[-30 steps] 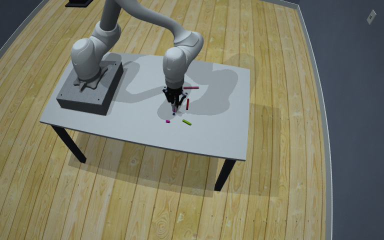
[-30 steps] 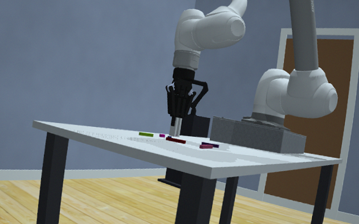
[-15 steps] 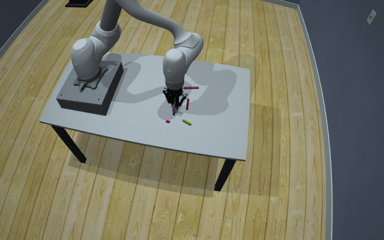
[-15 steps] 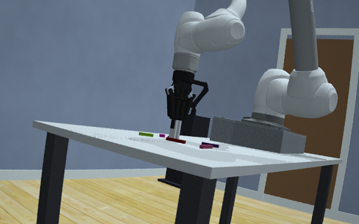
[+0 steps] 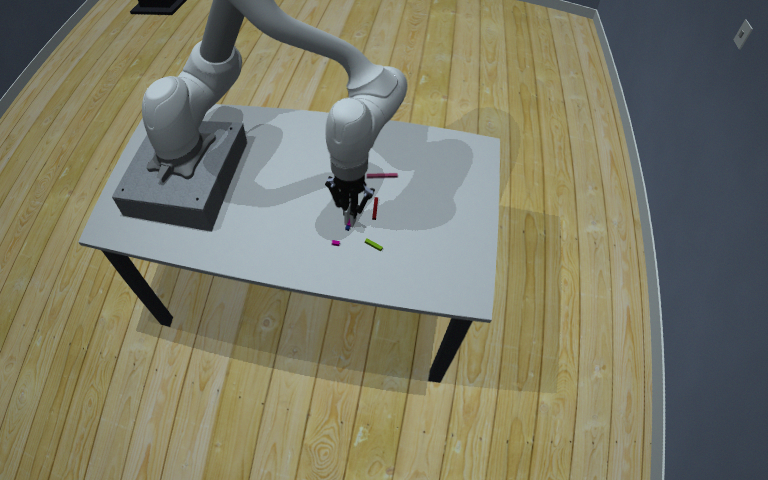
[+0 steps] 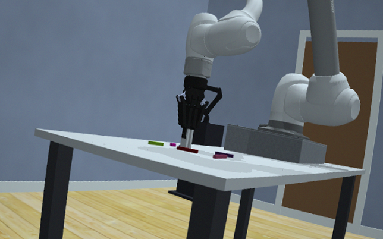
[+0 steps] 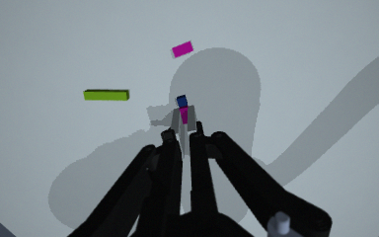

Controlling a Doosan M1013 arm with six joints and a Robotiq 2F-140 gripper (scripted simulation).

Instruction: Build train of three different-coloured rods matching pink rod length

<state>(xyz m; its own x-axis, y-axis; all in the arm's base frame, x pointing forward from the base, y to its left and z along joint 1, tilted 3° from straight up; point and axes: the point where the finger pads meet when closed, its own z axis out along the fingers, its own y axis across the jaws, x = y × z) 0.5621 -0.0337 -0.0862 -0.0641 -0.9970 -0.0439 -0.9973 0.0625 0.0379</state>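
Now: hand 2 cm to the left of the blue rod and 3 cm above it. The rest, counted from my hand: red rod (5 cm ahead, 6 cm to the left, 3 cm below); purple rod (6 cm behind, 12 cm to the left, 3 cm below); lime rod (8 cm ahead, 5 cm to the right, 3 cm below).
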